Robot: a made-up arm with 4 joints. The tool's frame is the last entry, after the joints.
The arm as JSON. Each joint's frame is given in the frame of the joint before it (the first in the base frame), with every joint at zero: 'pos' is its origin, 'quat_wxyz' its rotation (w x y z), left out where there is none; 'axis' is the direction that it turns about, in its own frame. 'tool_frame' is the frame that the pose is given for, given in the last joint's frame.
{
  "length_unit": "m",
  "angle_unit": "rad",
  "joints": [
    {
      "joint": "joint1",
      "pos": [
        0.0,
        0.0,
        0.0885
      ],
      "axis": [
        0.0,
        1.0,
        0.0
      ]
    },
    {
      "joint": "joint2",
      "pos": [
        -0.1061,
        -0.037,
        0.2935
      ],
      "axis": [
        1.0,
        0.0,
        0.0
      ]
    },
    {
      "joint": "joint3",
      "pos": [
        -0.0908,
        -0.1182,
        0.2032
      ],
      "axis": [
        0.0,
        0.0,
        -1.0
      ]
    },
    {
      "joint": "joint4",
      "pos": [
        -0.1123,
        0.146,
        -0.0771
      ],
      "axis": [
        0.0,
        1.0,
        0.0
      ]
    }
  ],
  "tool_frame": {
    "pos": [
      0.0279,
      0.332,
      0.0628
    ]
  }
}
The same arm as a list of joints. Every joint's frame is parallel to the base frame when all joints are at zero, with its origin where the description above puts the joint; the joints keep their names.
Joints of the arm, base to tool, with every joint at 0 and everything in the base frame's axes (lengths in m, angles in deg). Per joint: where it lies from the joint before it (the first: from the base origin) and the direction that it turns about. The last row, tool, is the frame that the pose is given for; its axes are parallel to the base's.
joint1: xyz 0 0 0.0885 axis +y
joint2: xyz -0.1061 -0.037 0.2935 axis +x
joint3: xyz -0.0908 -0.1182 0.2032 axis -z
joint4: xyz -0.1123 0.146 -0.0771 axis +y
tool: xyz 0.0279 0.332 0.0628

